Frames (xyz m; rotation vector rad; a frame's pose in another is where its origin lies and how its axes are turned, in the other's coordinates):
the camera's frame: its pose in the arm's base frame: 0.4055 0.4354 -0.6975 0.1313 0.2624 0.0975
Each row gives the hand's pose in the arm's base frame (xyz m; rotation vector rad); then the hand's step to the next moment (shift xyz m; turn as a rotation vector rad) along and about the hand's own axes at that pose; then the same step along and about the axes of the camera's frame.
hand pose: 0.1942 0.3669 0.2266 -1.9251 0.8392 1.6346
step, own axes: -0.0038 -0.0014 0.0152 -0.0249 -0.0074 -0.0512
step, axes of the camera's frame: -0.0084 0.0129 -0.0030 0.0253 -0.0249 0.0451
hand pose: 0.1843 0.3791 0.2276 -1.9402 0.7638 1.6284
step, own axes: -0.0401 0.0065 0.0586 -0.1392 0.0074 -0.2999
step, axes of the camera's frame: -0.0524 0.0473 0.0101 0.1132 -0.1813 0.2523
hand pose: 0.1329 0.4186 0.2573 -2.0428 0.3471 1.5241
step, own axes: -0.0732 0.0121 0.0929 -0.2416 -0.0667 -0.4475
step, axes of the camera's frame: -0.1074 0.0491 0.0138 0.1902 -0.2073 0.4289
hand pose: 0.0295 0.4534 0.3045 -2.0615 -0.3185 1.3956
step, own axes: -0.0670 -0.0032 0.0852 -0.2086 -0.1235 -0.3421
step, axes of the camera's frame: -0.1079 0.0110 0.0025 0.1350 -0.1062 0.3825
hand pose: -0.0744 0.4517 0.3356 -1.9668 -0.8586 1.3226
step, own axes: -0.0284 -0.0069 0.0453 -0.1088 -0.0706 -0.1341
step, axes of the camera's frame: -0.0531 -0.0071 -0.0060 0.0326 -0.0439 0.1783
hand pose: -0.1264 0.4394 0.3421 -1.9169 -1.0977 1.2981
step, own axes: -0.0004 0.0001 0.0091 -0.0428 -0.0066 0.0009
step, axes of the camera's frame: -0.0074 -0.0001 -0.0053 -0.0207 -0.0289 0.0247
